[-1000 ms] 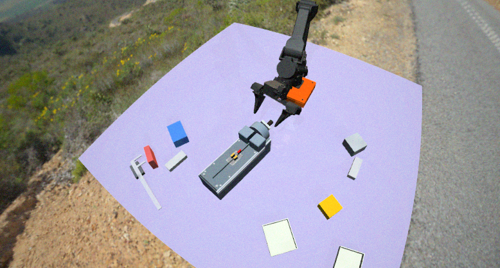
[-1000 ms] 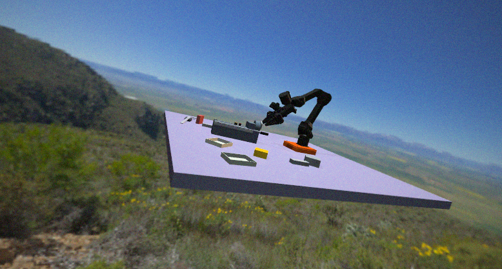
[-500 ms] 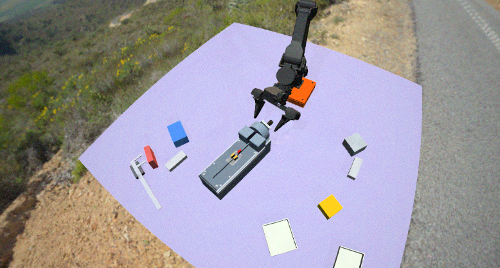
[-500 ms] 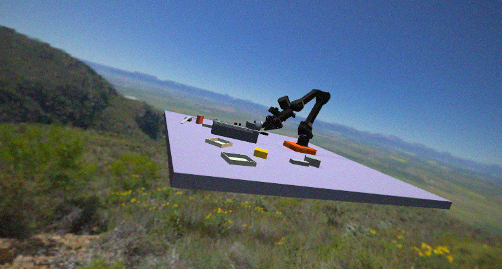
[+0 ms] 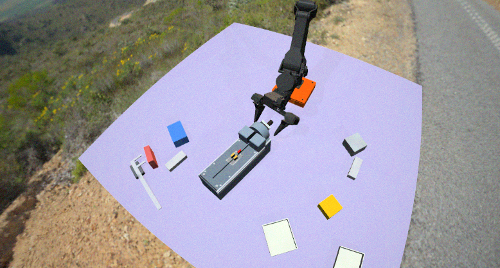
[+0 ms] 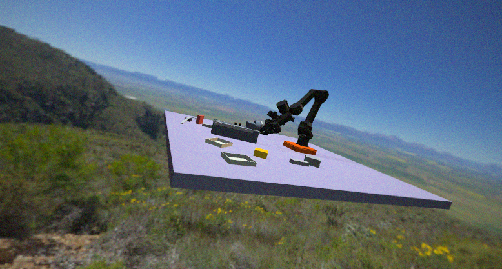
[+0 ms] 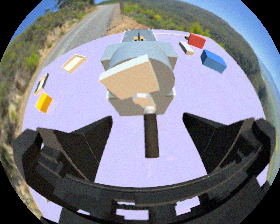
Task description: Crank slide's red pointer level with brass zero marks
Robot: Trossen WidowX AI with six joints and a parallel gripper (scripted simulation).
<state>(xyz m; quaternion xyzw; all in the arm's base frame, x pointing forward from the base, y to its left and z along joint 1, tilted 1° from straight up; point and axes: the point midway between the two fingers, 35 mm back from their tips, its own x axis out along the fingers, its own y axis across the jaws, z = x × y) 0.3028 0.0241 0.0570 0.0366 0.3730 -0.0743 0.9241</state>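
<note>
Right now my gripper tip is 2 cm past the dark crank handle. Also, from my gripper tip: red pointer: 14 cm ahead, 2 cm to the right, 2 cm above; yellow block: 33 cm to the left, 13 cm ahead, 5 cm below; blue block: 30 cm to the right, 17 cm ahead, 4 cm below.
</note>
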